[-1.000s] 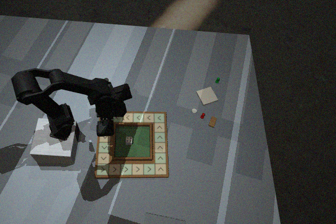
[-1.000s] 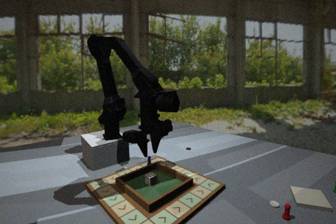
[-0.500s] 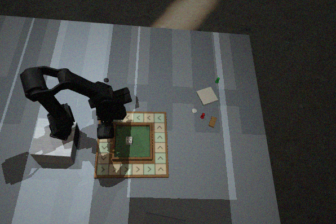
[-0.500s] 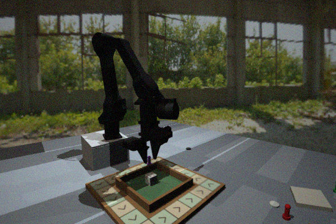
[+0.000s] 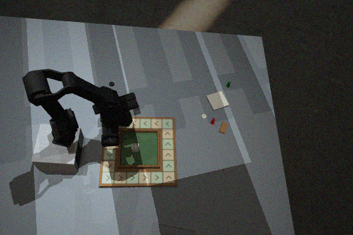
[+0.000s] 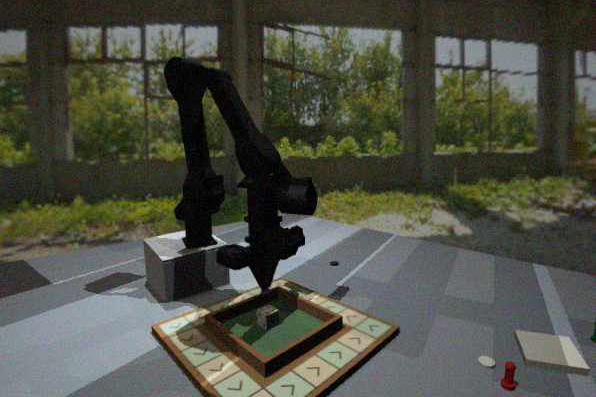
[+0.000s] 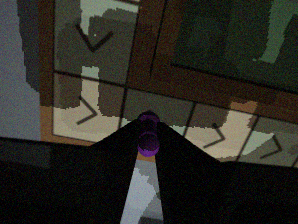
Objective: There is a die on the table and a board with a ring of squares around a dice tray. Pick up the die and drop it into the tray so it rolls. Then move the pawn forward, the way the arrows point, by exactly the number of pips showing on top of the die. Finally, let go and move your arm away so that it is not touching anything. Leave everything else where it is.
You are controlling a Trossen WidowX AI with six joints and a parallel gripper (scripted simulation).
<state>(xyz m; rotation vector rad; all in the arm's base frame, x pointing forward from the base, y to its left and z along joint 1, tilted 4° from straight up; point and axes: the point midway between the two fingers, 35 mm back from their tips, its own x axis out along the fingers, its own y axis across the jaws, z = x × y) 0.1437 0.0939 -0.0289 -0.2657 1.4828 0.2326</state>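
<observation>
The white die is 110 mm ahead of my gripper tip and 50 mm to the right of it. From my gripper tip the other things lie so: black dot 70 mm behind, 230 mm to the left, 20 mm below; then green dice tray 120 mm ahead, 40 mm to the right, 10 mm below; then purple pawn 10 mm above.
</observation>
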